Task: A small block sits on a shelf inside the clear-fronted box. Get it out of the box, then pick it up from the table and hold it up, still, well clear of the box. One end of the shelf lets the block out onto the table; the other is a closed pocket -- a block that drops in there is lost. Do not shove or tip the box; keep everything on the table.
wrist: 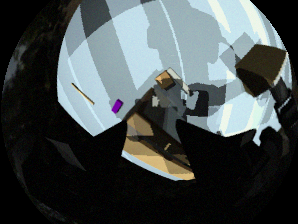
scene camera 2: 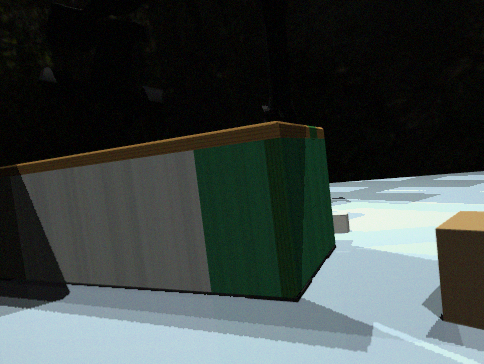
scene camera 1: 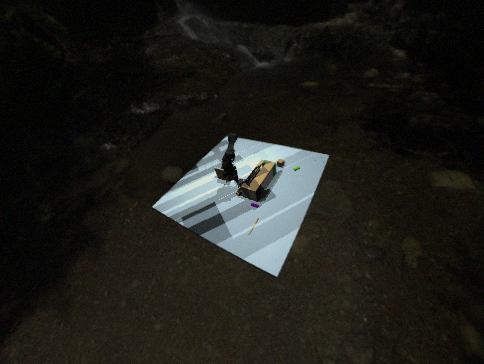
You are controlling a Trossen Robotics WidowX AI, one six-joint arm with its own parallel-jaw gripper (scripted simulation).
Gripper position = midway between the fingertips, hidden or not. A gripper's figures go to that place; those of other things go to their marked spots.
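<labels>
Distance of my gripper (wrist: 151, 123): 0.10 m from the lens. A box (wrist: 152, 137) is 0.17 m from the lens.
</labels>
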